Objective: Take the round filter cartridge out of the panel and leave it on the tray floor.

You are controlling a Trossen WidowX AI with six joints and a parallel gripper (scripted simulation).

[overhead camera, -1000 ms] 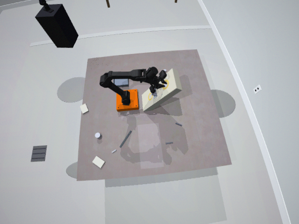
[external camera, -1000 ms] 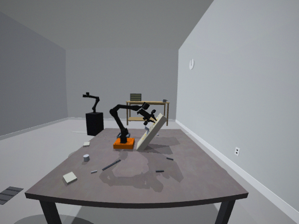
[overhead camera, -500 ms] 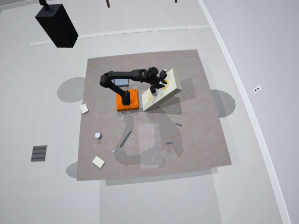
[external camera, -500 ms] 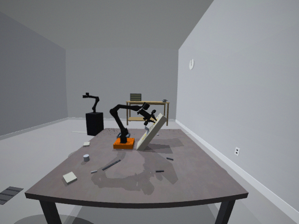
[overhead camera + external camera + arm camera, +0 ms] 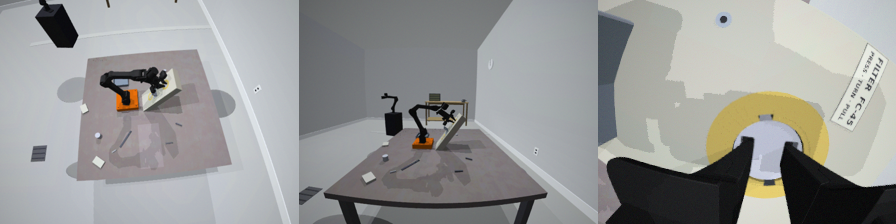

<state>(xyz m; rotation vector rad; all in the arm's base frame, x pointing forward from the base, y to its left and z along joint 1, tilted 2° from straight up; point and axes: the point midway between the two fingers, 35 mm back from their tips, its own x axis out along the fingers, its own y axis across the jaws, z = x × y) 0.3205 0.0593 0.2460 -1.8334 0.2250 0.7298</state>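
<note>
The round white filter cartridge is 10 mm ahead of my gripper tip and 10 mm below it. Round my gripper tip: grey-blue tray 460 mm behind, 190 mm to the left, 270 mm below; grey bracket 90 mm behind, 20 mm to the right, 90 mm below.
</note>
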